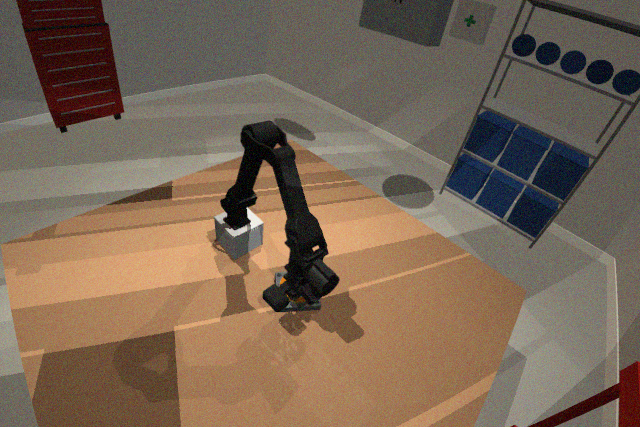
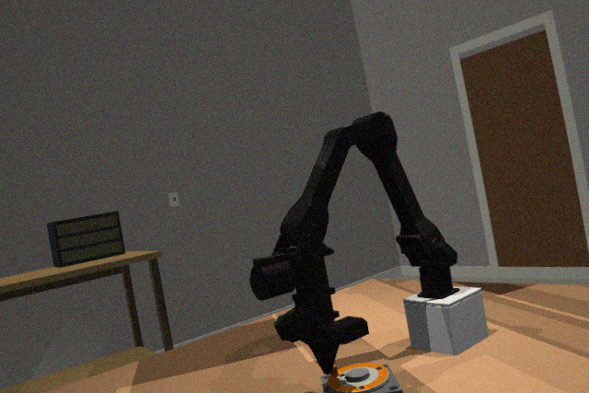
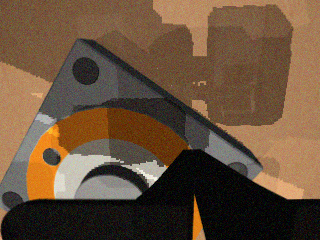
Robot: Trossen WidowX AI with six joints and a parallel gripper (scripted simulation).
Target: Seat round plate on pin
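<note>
My gripper tip is 20 mm to the right of the round plate, 20 mm past it and 10 mm above it. From my gripper tip the other things lie so: square grey base (40 mm to the left, 30 mm behind, 20 mm below).
</note>
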